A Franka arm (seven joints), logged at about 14 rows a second.
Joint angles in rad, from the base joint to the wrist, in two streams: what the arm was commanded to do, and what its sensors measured. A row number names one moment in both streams.
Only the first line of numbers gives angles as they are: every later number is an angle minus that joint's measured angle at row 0.
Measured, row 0:
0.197 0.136 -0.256 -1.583 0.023 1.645 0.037
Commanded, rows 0 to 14:
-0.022 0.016 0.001 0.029 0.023 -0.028 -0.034
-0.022 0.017 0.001 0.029 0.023 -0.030 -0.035
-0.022 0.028 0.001 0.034 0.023 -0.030 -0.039
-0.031 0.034 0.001 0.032 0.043 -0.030 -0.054
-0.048 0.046 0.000 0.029 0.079 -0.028 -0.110
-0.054 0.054 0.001 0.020 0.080 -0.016 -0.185
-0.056 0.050 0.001 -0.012 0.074 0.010 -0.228
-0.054 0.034 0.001 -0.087 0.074 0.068 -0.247
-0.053 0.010 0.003 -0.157 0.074 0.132 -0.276
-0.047 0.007 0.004 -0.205 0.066 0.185 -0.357
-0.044 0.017 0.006 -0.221 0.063 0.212 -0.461
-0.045 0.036 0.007 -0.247 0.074 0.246 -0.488
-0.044 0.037 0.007 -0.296 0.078 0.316 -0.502
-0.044 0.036 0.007 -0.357 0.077 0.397 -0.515
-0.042 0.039 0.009 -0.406 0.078 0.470 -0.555
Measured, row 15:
-0.046 0.053 0.009 -0.304 0.061 0.353 -0.485
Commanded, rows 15 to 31:
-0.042 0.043 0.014 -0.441 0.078 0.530 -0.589
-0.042 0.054 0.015 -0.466 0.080 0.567 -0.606
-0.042 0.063 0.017 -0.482 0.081 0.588 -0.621
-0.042 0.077 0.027 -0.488 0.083 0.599 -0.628
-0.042 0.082 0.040 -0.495 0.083 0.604 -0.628
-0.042 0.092 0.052 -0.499 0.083 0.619 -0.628
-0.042 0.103 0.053 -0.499 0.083 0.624 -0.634
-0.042 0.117 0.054 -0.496 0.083 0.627 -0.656
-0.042 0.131 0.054 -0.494 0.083 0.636 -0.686
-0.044 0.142 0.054 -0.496 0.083 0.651 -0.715
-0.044 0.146 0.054 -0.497 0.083 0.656 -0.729
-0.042 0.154 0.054 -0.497 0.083 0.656 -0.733
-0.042 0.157 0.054 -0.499 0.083 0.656 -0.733
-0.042 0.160 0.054 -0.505 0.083 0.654 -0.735
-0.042 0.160 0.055 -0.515 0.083 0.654 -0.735
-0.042 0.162 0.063 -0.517 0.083 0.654 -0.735
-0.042 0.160 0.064 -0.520 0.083 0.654 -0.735
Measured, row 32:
-0.043 0.173 0.059 -0.492 0.061 0.634 -0.708
